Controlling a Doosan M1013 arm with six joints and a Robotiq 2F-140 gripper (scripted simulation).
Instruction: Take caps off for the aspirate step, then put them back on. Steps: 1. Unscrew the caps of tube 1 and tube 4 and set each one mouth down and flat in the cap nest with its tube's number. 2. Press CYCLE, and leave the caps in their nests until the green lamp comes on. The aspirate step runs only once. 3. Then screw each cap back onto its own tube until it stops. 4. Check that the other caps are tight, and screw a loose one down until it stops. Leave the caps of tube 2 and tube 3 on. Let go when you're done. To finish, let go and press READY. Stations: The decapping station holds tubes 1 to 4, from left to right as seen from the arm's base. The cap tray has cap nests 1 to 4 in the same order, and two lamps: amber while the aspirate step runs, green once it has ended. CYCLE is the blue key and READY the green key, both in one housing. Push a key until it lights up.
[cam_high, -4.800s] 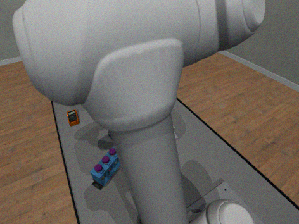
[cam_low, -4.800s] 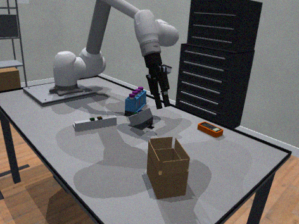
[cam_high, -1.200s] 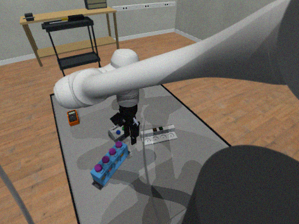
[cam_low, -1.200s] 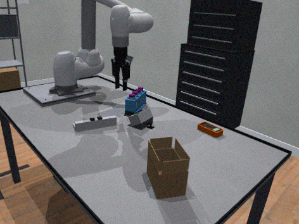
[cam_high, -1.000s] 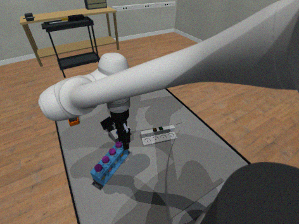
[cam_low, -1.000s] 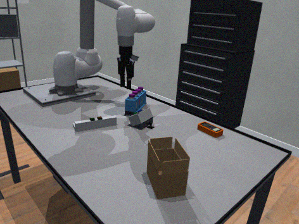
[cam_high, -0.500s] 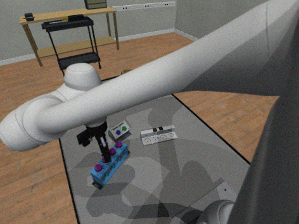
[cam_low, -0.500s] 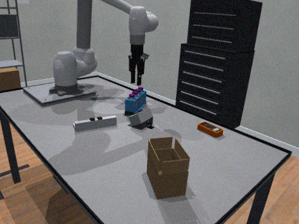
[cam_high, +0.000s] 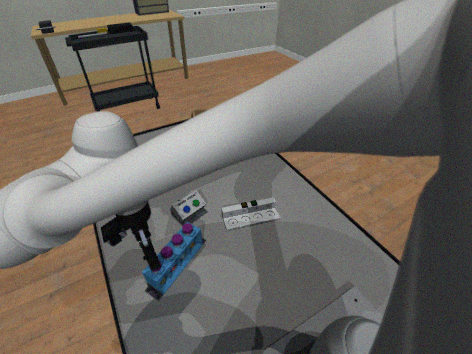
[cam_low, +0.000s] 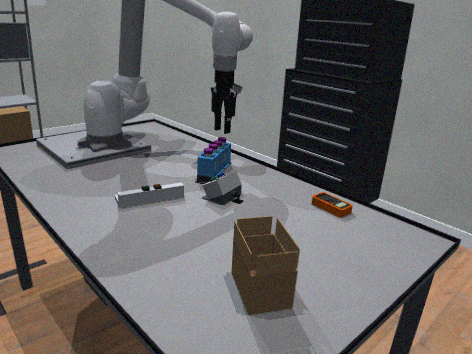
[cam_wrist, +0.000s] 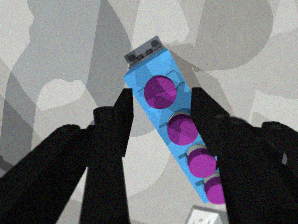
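The purple cap lies 7 cm below my hand. From my hand the other things lie so: grey key housing 23 cm ahead, 19 cm to the right, 13 cm below; green ready key 22 cm ahead, 21 cm to the right, 11 cm below; blue cycle key 21 cm ahead, 17 cm to the right, 11 cm below.
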